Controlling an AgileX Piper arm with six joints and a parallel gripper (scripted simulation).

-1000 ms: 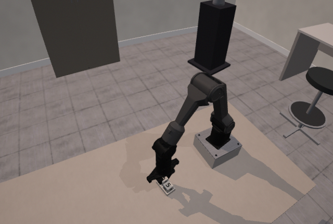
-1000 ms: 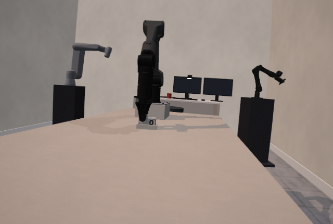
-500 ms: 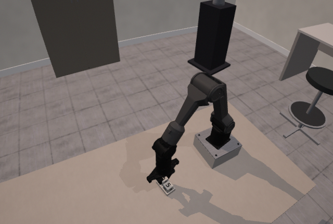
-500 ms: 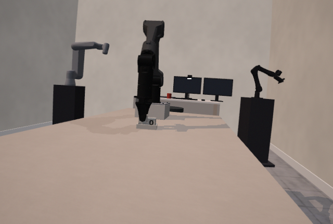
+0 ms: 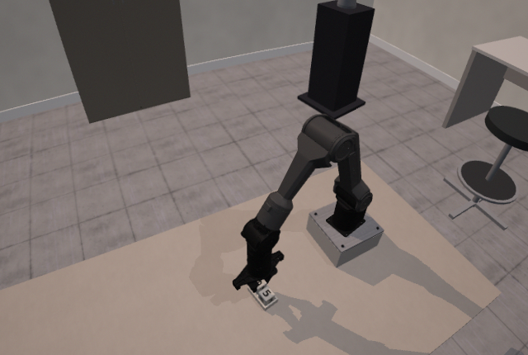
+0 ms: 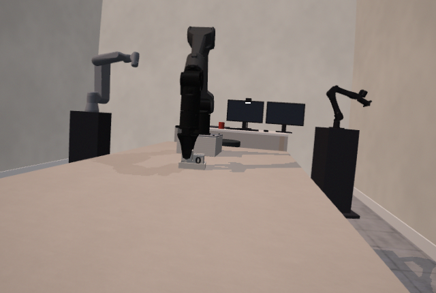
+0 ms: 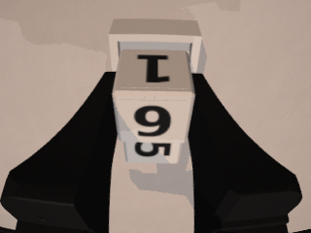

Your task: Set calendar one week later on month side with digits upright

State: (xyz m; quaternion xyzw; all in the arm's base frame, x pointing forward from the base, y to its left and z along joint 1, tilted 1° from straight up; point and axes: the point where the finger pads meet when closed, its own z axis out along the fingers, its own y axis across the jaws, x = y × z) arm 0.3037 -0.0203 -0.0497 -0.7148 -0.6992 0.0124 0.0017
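The tray lies 30 mm below my hand and 20 mm to the left of it. The rest, counted from my hand: white number cube right at my hand.
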